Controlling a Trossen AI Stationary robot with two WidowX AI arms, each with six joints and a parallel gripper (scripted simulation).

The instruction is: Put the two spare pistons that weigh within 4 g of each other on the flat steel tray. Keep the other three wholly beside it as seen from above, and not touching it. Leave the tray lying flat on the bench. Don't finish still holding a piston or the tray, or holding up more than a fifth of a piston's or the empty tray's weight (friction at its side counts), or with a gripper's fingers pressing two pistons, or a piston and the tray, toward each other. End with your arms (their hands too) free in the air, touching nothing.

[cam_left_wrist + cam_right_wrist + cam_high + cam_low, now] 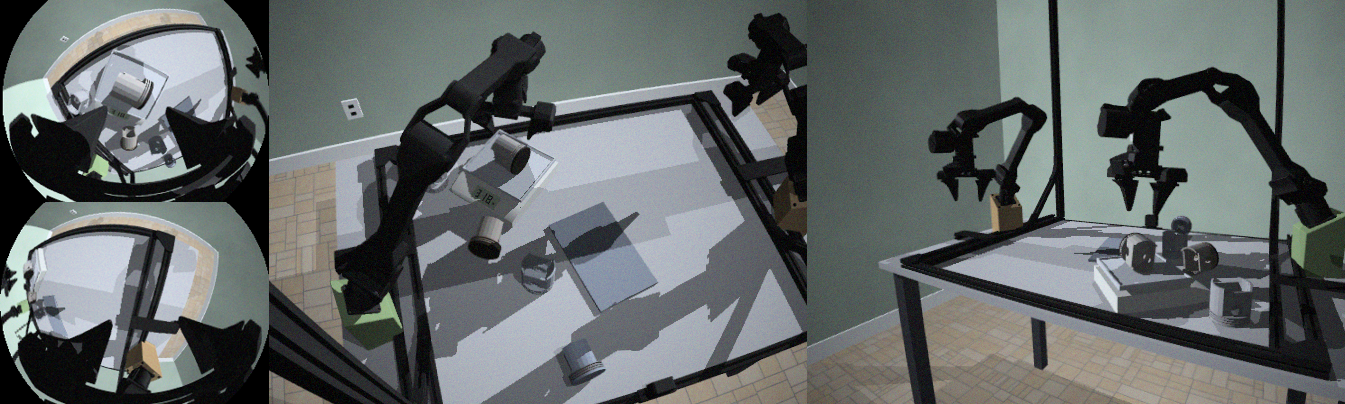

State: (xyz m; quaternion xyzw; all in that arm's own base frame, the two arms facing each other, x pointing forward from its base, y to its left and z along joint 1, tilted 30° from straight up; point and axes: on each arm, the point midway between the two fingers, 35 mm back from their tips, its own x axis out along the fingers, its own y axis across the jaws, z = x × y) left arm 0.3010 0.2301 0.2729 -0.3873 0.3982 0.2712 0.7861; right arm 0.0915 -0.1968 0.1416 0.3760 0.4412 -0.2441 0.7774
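My left hand is 2 cm short of the white scale and 16 cm above it. The rest, counted from my left hand: flat steel tray: 25 cm behind, 15 cm to the right, 21 cm below.
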